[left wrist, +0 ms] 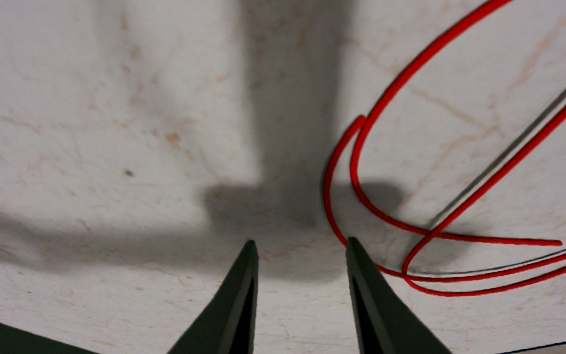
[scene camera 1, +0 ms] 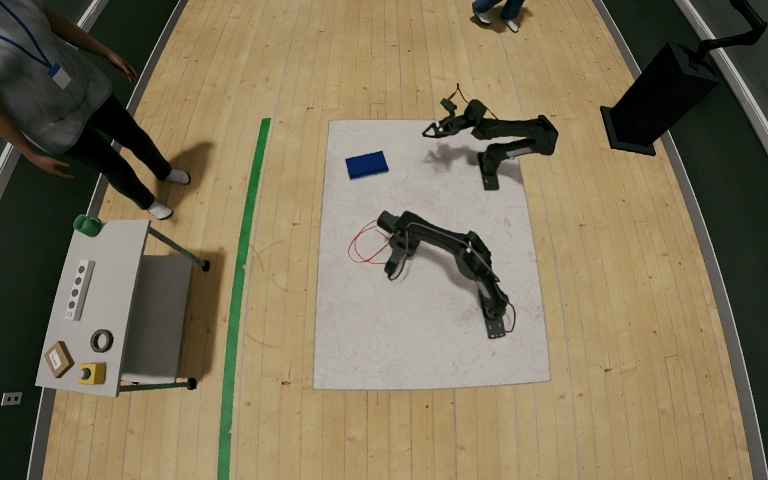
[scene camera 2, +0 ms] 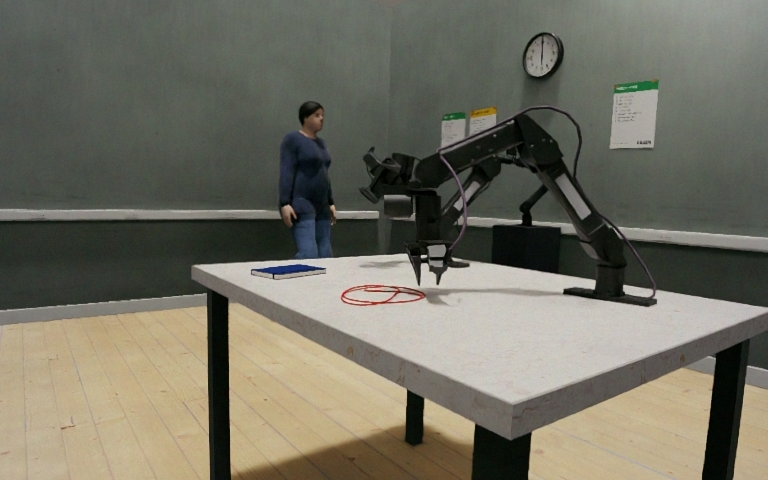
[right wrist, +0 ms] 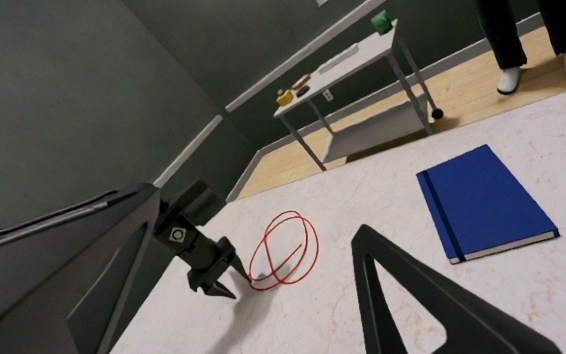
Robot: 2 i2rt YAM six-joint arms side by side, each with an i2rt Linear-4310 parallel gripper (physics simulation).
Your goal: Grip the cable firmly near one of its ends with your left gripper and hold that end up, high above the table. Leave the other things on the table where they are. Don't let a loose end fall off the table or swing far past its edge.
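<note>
The red cable [scene camera 1: 348, 247] [scene camera 2: 370, 305] [left wrist: 385, 100] [right wrist: 318, 245] lies coiled in loops on the table [scene camera 1: 362, 339] [scene camera 2: 362, 348]. In the left wrist view a short curved piece ends beside a larger loop, and another tip shows at the right. My left gripper [scene camera 2: 428, 281] [left wrist: 301, 246] [right wrist: 243, 289] points down, partly open and empty, a little above the table at the coil's side. One fingertip overlaps the cable in the left wrist view. In scene camera 1 the arm hides its fingertips. My right gripper [scene camera 1: 427, 130] [scene camera 2: 365, 172] [right wrist: 265, 217] is wide open and empty, raised above the table.
A blue notebook [scene camera 1: 367, 164] [scene camera 2: 288, 271] [right wrist: 485, 205] lies flat on the table, apart from the cable. A cart [scene camera 1: 127, 316] with several small items stands off the table at the left in scene camera 1. People stand beyond the table.
</note>
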